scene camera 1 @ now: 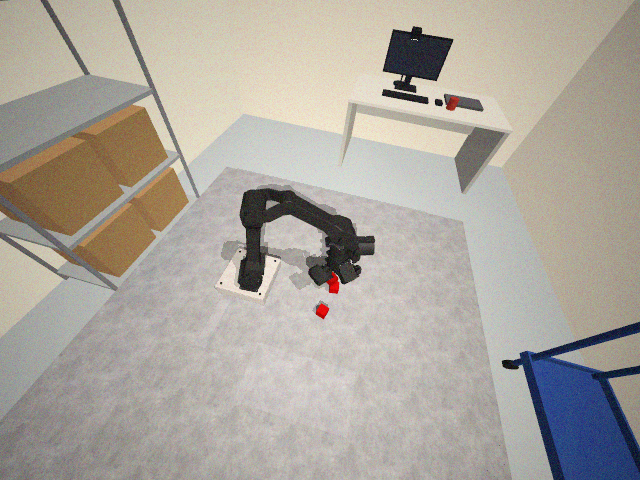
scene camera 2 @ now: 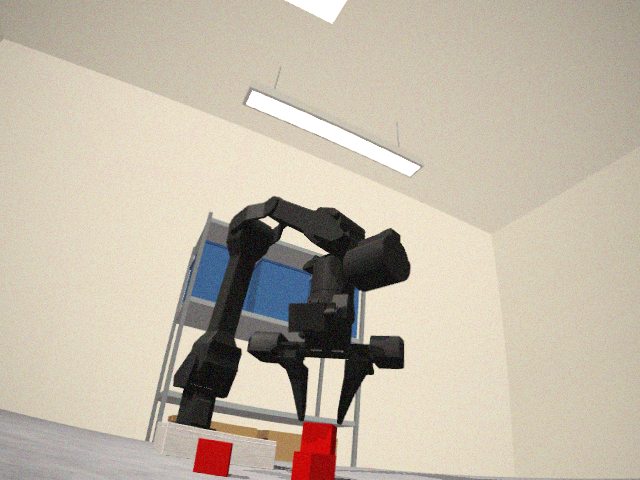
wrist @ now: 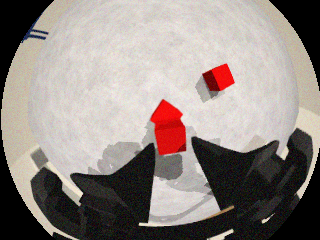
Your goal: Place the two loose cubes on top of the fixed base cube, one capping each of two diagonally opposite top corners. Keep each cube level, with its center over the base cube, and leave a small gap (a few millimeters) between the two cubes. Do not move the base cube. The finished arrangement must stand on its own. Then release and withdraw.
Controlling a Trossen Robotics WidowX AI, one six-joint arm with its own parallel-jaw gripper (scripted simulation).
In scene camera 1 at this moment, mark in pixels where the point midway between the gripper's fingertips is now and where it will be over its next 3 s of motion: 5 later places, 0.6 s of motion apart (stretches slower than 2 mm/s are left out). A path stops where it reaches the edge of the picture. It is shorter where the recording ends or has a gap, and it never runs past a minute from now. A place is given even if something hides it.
My gripper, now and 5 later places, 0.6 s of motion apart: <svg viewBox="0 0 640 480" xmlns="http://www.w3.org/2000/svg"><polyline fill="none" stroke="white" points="331,276 332,276 330,285 327,294 327,300 324,307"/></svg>
